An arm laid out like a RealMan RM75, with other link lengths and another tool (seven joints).
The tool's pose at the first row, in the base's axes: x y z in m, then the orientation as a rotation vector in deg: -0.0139 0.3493 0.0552 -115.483 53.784 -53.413
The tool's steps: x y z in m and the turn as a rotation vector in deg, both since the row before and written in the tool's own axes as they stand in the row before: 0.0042 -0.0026 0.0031 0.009 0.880 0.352; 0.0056 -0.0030 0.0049 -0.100 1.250 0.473; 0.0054 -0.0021 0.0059 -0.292 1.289 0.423; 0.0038 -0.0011 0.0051 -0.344 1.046 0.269; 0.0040 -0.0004 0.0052 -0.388 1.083 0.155; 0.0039 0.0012 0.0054 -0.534 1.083 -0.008; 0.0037 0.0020 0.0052 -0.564 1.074 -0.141; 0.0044 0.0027 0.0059 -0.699 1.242 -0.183
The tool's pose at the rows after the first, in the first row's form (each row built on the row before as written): -0.0085 0.3480 0.0571 -114.989 54.581 -54.182; -0.0009 0.3461 0.0589 -114.387 55.759 -55.253; 0.0071 0.3441 0.0595 -113.950 57.038 -56.332; 0.0134 0.3426 0.0592 -113.722 58.081 -57.213; 0.0196 0.3405 0.0584 -113.587 59.073 -58.182; 0.0253 0.3377 0.0562 -113.674 60.022 -59.191; 0.0305 0.3345 0.0534 -113.874 60.870 -60.253; 0.0362 0.3304 0.0499 -114.146 61.869 -61.480
